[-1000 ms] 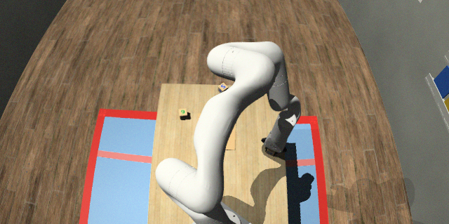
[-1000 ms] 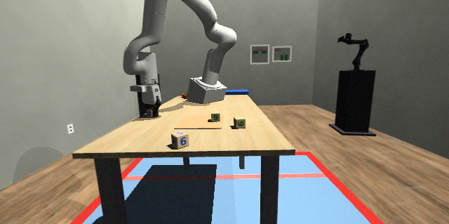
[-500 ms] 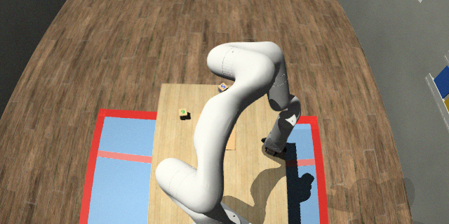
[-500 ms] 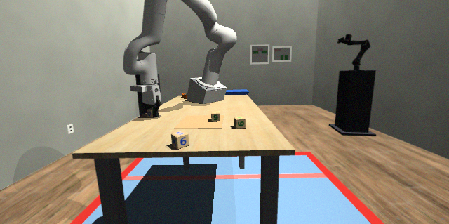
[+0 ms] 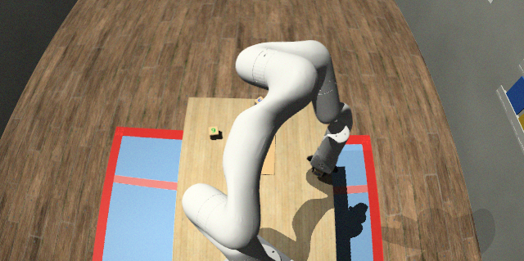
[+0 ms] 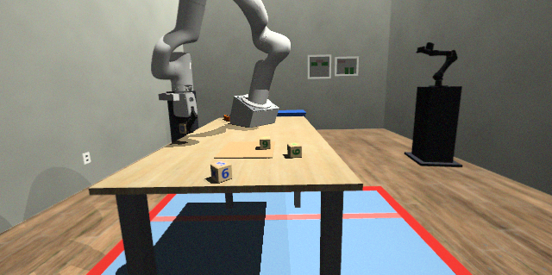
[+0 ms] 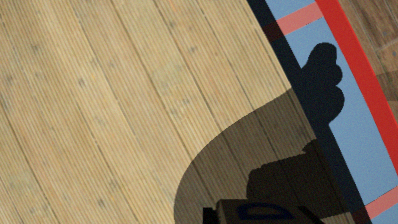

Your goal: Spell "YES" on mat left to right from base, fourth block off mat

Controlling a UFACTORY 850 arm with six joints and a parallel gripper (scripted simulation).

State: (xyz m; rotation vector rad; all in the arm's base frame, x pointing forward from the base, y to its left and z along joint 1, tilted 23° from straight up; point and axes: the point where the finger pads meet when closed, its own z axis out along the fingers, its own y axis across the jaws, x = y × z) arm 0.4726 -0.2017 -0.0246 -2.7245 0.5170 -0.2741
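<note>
Now: hand 30 cm to the right of the tan mat, 7 cm short of it and 6 cm above it. The rest, counted from my hand: green-lettered block: 48 cm to the left, 12 cm ahead, 5 cm below.
</note>
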